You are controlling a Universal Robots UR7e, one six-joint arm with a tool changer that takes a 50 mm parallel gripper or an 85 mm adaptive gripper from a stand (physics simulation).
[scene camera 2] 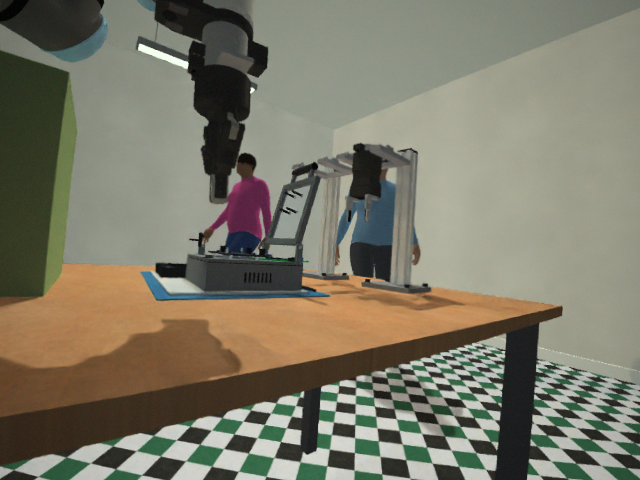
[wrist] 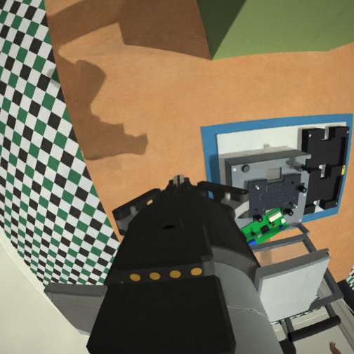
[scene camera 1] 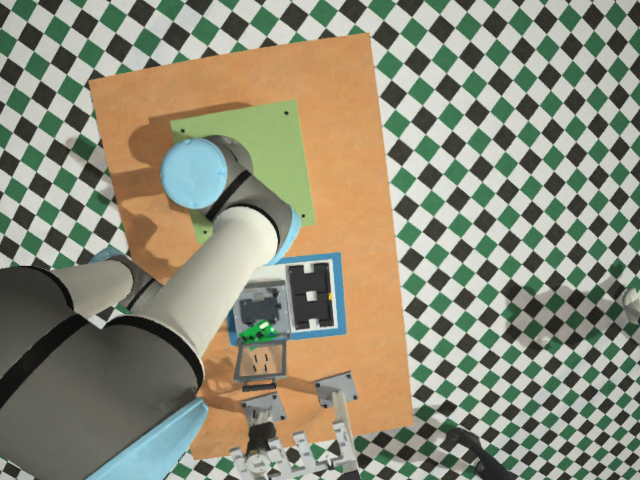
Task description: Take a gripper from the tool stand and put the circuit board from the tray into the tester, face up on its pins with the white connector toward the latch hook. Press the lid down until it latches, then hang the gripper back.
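Places are measured from the arm's base along level axes (x right, y back, z down), in metres.
Where they show: hand at its tool point: [scene camera 2: 224, 68].
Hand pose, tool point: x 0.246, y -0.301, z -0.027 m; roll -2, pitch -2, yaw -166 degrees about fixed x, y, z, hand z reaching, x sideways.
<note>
After its pixels a point has its place.
The green circuit board [scene camera 1: 258, 332] @[x 0.130, y -0.509, z 0.240 m] [scene camera 2: 281, 259] @[x 0.138, y -0.525, z 0.242 m] [wrist: 265, 229] lies askew across the hinge-side edge of the grey tester [scene camera 2: 219, 276] @[x 0.170, y -0.366, z 0.273 m] [wrist: 239, 160], off the dark pin nest [scene camera 1: 258, 308] @[x 0.098, y -0.429, z 0.235 m] [wrist: 270, 196]. Its white connector [scene camera 1: 264, 325] @[x 0.101, y -0.490, z 0.234 m] [wrist: 275, 216] shows on top. The tester's lid [scene camera 2: 308, 211] @[x 0.198, y -0.536, z 0.140 m] stands open, tilted back. The latch hook [scene camera 2: 200, 241] @[x 0.033, y -0.394, z 0.216 m] stands at the opposite end. The black tray [scene camera 1: 302, 279] @[x -0.062, y -0.400, z 0.285 m] [scene camera 2: 170, 269] @[x -0.029, y -0.362, z 0.280 m] [wrist: 320, 145] beside the tester holds no board. My gripper [scene camera 2: 218, 199] [wrist: 179, 180] is shut and empty, high above the tester and to one side; the arm hides it in scene camera 1.
The tool stand [scene camera 2: 402, 222] @[x 0.251, y -0.836, z 0.127 m] is behind the lid, with another gripper [scene camera 1: 261, 436] [scene camera 2: 366, 173] hanging on it. A blue-edged mat [scene camera 1: 341, 294] @[x -0.167, y -0.501, z 0.302 m] [wrist: 210, 150] lies under tester and tray. A green block [scene camera 2: 31, 175] @[x 0.114, y -0.120, z 0.150 m] [wrist: 270, 25] stands at the other side. Two people stand behind the table.
</note>
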